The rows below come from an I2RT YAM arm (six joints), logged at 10 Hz.
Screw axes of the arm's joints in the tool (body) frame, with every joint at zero. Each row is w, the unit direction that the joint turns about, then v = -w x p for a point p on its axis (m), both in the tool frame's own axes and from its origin. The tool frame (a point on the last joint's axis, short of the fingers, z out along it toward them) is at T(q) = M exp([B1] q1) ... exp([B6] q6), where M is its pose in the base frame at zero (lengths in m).
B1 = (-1, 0, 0, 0, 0.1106, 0)
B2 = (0, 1, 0, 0.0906, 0, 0.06)
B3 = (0, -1, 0, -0.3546, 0, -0.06)
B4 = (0, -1, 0, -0.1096, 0, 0)
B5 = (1, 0, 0, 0, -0.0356, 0)
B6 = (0, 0, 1, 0, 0, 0)
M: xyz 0.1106 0 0.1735 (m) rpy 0 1.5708 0 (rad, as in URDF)
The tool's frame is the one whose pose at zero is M.
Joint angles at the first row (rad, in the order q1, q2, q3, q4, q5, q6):
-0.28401 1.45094 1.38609 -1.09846 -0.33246 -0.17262
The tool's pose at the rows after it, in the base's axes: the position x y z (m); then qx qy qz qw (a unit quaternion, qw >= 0):
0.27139 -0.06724 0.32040 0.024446 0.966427 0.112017 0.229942
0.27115 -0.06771 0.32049 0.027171 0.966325 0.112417 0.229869
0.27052 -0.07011 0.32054 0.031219 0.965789 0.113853 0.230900
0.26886 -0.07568 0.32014 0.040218 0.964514 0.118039 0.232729
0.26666 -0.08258 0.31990 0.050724 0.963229 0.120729 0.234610
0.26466 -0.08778 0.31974 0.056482 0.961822 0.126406 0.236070
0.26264 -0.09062 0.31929 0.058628 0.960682 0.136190 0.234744
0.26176 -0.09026 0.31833 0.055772 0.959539 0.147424 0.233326
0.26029 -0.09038 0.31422 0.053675 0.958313 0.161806 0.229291
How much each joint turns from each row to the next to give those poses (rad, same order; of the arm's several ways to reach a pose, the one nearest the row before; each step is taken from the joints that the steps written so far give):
-0.00002 -0.00038 -0.00153 0.00038 0.00343 0.00762
-0.00190 -0.00039 0.00001 -0.00040 -0.00038 0.00381
-0.00952 -0.00001 -0.00004 0.00004 -0.00534 0.00002
-0.02252 0.00001 -0.00190 -0.00001 -0.01411 -0.00116
-0.02746 0.00039 -0.00075 -0.00153 -0.01259 -0.00343
-0.02212 0.00077 0.00001 -0.00419 -0.01793 -0.00724
-0.01488 0.00075 -0.00037 -0.01071 -0.02289 -0.00801
-0.00268 0.00003 -0.00342 -0.00685 -0.02289 -0.00611
-0.00572 -0.00001 -0.01526 -0.00344 -0.02823 -0.00877

